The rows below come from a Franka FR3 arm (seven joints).
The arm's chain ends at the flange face. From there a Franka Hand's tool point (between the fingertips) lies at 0.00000 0.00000 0.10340 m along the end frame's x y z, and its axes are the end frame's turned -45 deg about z.
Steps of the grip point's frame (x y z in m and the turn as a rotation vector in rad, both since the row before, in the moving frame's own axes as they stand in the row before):
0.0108, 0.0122, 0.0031, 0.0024, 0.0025, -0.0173
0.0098, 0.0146, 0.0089, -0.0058, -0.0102, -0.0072
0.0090, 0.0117, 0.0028, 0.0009, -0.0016, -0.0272
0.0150, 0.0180, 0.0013, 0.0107, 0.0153, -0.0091
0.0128, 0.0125, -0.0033, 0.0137, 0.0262, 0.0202
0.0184, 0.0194, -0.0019, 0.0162, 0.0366, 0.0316
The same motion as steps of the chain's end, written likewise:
0.0163, 0.0013, 0.0031, 0.0035, 0.0001, -0.0173
0.0176, 0.0022, 0.0089, -0.0113, -0.0031, -0.0072
0.0148, 0.0019, 0.0028, -0.0005, -0.0018, -0.0272
0.0230, 0.0040, 0.0013, 0.0184, 0.0033, -0.0091
0.0169, 0.0027, -0.0033, 0.0282, 0.0088, 0.0202
0.0252, 0.0045, -0.0018, 0.0373, 0.0144, 0.0316

